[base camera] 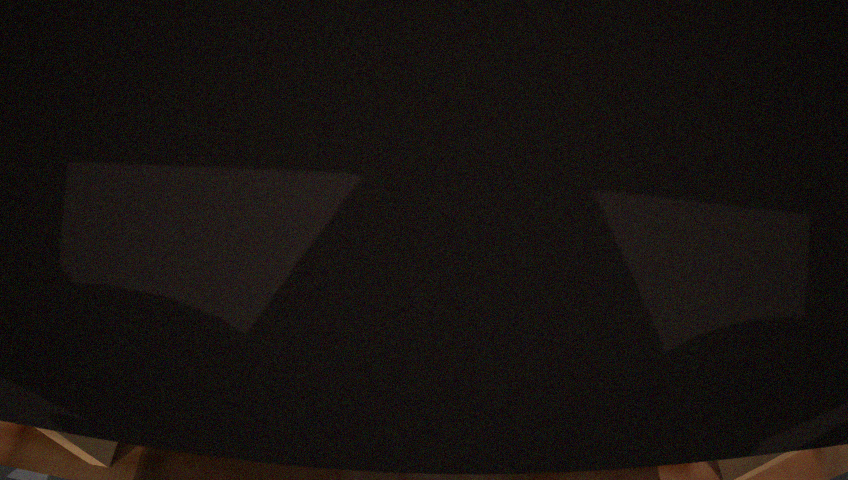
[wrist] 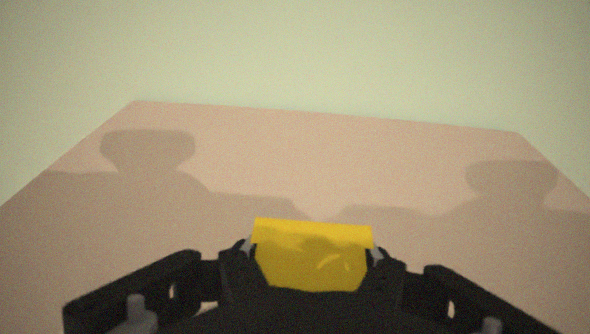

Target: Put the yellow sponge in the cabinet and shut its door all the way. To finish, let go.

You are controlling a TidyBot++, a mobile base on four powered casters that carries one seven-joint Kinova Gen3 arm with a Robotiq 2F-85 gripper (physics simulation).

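Places are measured from the arm's base along level axes (x ahead, y left, z up), in centimetres.
Pixels of known places: gripper, fingertip midpoint: (wrist: 310, 251).
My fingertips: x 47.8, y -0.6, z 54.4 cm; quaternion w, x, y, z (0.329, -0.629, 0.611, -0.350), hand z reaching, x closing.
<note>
Behind a point stands the place of what it marks.
The yellow sponge (wrist: 311, 272) {y -0.6, x 45.0, z 56.5 cm} is between the fingertips of my gripper (wrist: 310, 251) {y -0.6, x 47.8, z 54.4 cm} at the bottom middle of the wrist view. The gripper is shut on it, with one finger against each side. Beyond the sponge is a flat pinkish-beige surface (wrist: 320, 155) {y -1.4, x 63.2, z 51.3 cm}, which looks like the top of the cabinet. Shadows of the gripper and arm fall on it. The height of the sponge over this surface is hard to tell. The cabinet's door and inside cannot be made out in either view. The gripper does not show in the base camera view.
A pale green wall (wrist: 310, 50) {y 0.8, x 75.9, z 59.3 cm} stands behind the beige surface. A very dark surface with two dim grey patches fills most of the base camera view, and I cannot tell what it is. A strip of brown wooden floor (base camera: 178, 465) {y 16.6, x 19.5, z -39.7 cm} shows along the bottom edge.
</note>
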